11 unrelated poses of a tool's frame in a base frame.
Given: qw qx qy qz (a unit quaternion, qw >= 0); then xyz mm.
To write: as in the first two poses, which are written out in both.
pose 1, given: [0.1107, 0.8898, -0.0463, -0.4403, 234, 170, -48]
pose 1, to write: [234, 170, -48, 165.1, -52.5, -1.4]
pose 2, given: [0.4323, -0.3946, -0.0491, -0.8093, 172, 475, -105]
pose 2, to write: [172, 475, -105, -31.6, 36.6, -113.1]
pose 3, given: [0.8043, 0.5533, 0.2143, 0.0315, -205, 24, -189]
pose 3, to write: [-205, 24, -189, 71.4, 22.3, -11.6]
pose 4, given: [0.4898, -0.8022, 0.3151, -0.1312, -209, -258, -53]
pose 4, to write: [-209, -258, -53, -124.6, 31.3, 26.2]
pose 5, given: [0.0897, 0.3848, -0.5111, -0.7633, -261, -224, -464]
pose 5, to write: [-261, -224, -464, -75.7, -42.8, 159.6]
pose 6, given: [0.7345, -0.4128, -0.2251, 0.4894, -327, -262, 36]
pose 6, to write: [-327, -262, 36, -34.7, -47.3, 51.8]
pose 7, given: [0.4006, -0.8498, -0.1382, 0.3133, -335, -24, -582]
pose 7, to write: [-335, -24, -582, -129.1, -40.0, 1.2]
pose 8, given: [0.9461, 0.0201, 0.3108, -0.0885, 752, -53, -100]
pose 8, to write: [752, -53, -100, 6.6, 35.8, -12.8]
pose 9, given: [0.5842, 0.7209, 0.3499, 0.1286, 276, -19, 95]
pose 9, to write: [276, -19, 95, 110.7, 36.5, -26.1]
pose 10, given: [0.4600, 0.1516, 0.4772, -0.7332, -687, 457, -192]
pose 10, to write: [-687, 457, -192, 59.3, 12.5, -122.9]
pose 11, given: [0.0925, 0.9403, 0.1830, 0.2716, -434, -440, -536]
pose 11, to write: [-434, -440, -536, 174.9, 33.0, -20.5]
